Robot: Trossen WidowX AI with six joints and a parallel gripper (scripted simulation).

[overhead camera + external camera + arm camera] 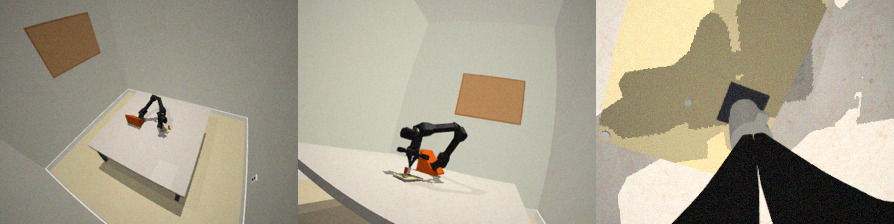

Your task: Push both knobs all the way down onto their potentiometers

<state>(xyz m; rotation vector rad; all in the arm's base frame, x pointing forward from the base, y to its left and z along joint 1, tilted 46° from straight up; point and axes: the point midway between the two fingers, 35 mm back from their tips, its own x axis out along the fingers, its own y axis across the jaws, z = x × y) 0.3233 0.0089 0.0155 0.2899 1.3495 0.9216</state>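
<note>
Right now my gripper tip is 90 mm short of the red knob, 40 mm to the right of it and 10 mm above it.
</note>
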